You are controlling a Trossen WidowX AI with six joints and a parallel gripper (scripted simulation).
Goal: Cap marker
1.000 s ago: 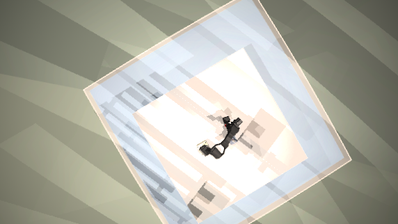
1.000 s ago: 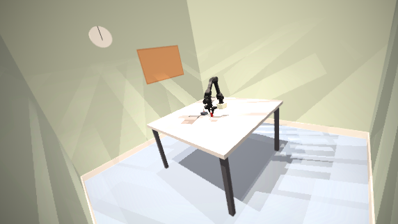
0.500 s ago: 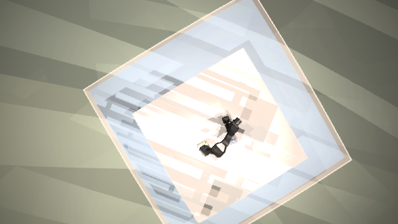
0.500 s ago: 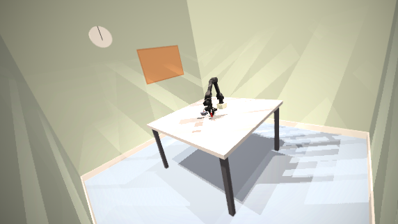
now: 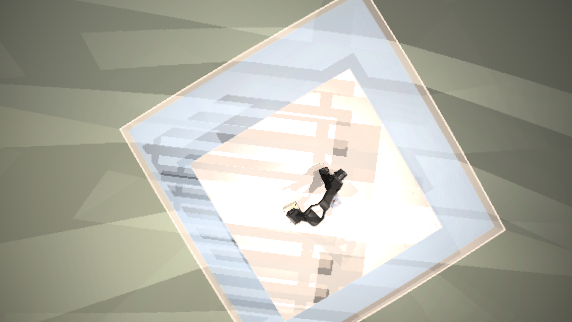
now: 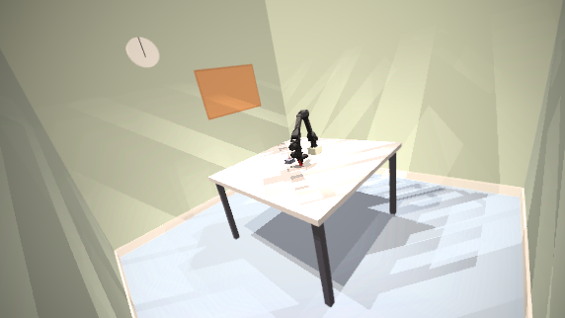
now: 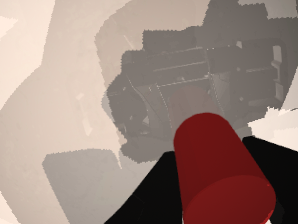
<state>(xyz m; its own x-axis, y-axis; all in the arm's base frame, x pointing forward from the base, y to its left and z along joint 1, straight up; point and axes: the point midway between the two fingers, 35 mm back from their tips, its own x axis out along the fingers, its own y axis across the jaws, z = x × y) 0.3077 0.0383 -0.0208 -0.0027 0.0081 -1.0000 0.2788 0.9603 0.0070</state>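
The holder block is 4 cm behind my gripper tip and 15 cm to the right of it. Round my gripper tip: red cap (1 cm above).
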